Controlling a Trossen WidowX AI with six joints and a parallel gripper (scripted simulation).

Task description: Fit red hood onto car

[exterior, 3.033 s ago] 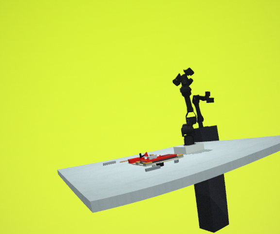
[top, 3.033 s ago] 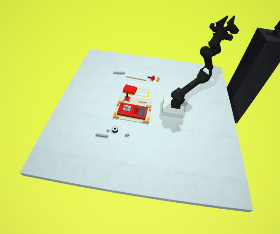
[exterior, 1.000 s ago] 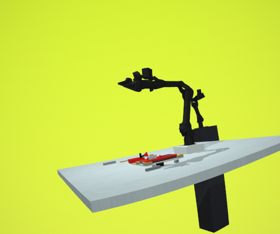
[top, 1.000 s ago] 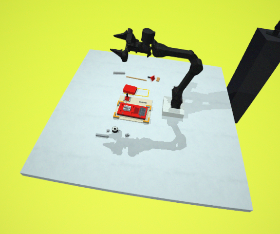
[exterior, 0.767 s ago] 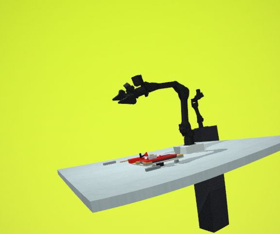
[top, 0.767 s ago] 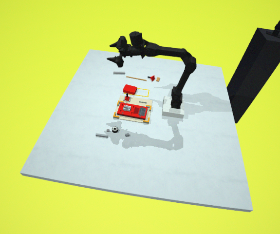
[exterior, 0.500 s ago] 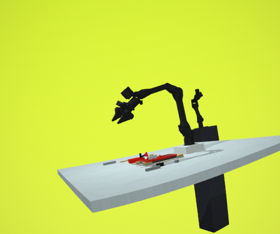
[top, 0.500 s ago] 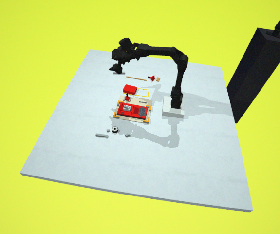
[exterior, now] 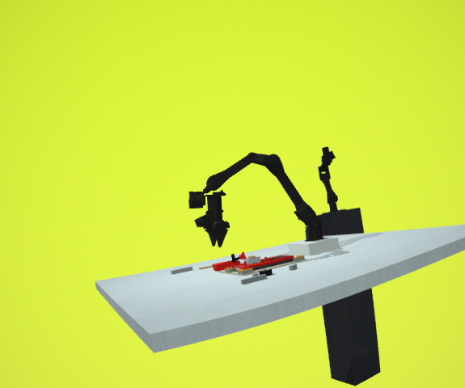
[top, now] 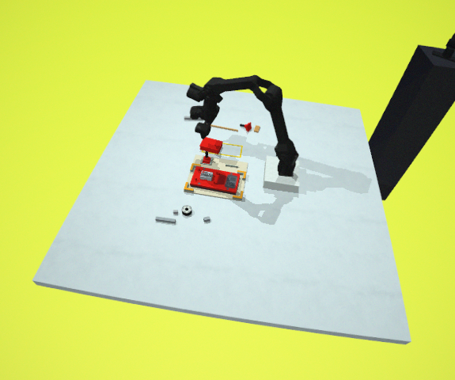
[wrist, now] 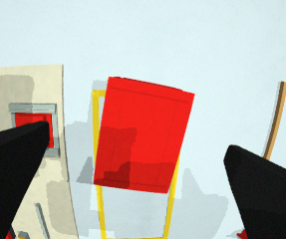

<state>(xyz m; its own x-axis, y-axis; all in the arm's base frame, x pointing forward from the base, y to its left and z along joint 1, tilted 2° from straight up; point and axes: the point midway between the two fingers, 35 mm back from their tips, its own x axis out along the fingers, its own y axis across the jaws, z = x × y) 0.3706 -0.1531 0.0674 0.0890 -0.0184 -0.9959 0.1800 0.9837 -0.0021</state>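
Right now the red hood is 30 mm behind my gripper tip, 10 mm to the right of it and 80 mm below it. Also, from my gripper tip: thin rod (70 mm behind, 160 mm to the right, 90 mm below); then black wheel (30 mm ahead, 390 mm to the left, 90 mm below); then grey engine block (30 mm behind, 220 mm to the left, 70 mm below).
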